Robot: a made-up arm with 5 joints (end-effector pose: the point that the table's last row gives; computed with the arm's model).
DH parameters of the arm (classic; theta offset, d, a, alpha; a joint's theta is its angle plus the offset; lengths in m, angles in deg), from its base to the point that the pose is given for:
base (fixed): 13.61 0 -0.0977 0
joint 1: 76.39 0 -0.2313 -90
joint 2: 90 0.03 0.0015 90
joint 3: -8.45 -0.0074 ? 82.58
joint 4: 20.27 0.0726 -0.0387 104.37
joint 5: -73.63 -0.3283 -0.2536 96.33
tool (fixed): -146.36 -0.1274 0 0
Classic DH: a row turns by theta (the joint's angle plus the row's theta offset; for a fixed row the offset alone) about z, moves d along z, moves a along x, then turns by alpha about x.
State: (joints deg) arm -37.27 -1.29 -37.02 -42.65 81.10
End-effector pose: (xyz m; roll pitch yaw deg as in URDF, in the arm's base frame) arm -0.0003 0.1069 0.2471 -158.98 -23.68 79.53
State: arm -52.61 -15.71 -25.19 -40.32 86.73
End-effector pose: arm -0.0182 0.0200 0.3287 -160.49 -39.38 68.54
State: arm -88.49 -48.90 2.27 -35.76 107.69
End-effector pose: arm -0.2201 -0.0383 0.4276 161.80 -63.61 73.44
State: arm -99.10 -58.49 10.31 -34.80 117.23
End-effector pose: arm -0.2798 0.0118 0.4318 140.72 -62.45 82.28
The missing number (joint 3, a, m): 0.0272
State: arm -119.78 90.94 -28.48 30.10 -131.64
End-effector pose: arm -0.1386 0.2485 -0.3170 -160.42 66.87 95.16
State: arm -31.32 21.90 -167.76 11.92 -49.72
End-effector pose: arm -0.2540 0.2311 -0.0684 -116.93 -0.34 101.44
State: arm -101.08 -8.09 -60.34 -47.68 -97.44
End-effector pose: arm -0.1968 -0.3520 -0.0728 4.78 9.11 -93.84
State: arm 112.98 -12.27 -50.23 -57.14 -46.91
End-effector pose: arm -0.1430 0.4064 0.0871 -23.65 -22.44 114.72
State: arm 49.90 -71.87 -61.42 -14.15 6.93
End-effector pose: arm 0.3426 -0.2795 0.3783 86.12 -42.98 -39.71
